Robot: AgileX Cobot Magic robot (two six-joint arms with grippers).
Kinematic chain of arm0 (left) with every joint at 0, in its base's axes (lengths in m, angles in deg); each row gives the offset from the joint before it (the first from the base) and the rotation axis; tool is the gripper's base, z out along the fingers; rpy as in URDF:
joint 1: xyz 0 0 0.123 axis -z
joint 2: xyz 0 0 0 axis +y
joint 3: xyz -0.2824 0 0.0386 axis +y
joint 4: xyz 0.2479 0 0.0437 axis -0.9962 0 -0.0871
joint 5: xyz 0 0 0 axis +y
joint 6: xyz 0.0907 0 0.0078 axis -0.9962 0 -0.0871
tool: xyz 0 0 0 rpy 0 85 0
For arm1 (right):
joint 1: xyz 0 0 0.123 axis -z
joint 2: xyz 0 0 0 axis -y
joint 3: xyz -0.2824 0 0.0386 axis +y
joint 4: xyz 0.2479 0 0.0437 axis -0.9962 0 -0.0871
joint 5: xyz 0 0 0 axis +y
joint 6: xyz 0.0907 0 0.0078 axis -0.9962 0 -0.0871
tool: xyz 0 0 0 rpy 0 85 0
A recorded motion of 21 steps. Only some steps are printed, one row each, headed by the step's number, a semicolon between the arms.
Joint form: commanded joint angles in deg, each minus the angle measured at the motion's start. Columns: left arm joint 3, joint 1, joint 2, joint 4, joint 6, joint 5; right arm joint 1, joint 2, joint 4, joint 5, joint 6, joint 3.
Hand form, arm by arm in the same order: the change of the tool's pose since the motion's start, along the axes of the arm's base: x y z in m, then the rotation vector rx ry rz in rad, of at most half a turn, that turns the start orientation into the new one. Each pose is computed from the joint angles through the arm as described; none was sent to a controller.
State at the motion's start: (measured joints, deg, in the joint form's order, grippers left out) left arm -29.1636 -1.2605 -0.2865 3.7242 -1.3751 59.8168; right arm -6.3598 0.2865 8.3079 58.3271 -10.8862 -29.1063
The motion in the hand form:
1: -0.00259 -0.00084 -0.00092 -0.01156 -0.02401 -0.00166; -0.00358 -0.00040 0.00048 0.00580 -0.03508 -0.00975
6: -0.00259 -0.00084 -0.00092 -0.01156 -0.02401 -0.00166; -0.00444 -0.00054 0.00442 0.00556 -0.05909 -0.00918
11: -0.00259 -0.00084 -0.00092 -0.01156 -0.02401 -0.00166; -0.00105 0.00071 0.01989 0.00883 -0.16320 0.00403
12: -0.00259 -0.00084 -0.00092 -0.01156 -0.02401 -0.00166; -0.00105 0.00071 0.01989 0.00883 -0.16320 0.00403
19: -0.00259 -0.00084 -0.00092 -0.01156 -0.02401 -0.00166; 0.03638 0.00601 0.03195 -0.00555 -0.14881 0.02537
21: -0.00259 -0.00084 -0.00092 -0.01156 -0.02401 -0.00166; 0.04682 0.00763 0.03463 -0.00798 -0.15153 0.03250
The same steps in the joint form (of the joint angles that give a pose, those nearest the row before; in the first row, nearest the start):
1: 0.29 -0.12 -1.26 0.58 0.23 -0.40; 0.46 1.43 0.11 -0.63 -0.28 0.06
6: 0.29 -0.12 -1.26 0.58 0.23 -0.40; 0.46 1.43 0.23 -1.43 -0.28 -0.51
11: 0.29 -0.12 -1.26 0.58 0.23 -0.40; 0.46 0.17 0.17 -7.39 -0.29 -1.83
12: 0.29 -0.12 -1.26 0.58 0.23 -0.40; 0.46 0.17 0.17 -7.39 -0.29 -1.83
19: 0.29 -0.12 -1.26 0.58 0.23 -0.40; 0.45 -10.14 0.29 -16.96 -0.29 -1.78
21: 0.29 -0.12 -1.26 0.58 0.23 -0.40; 0.46 -12.89 0.28 -19.88 -0.28 -1.78

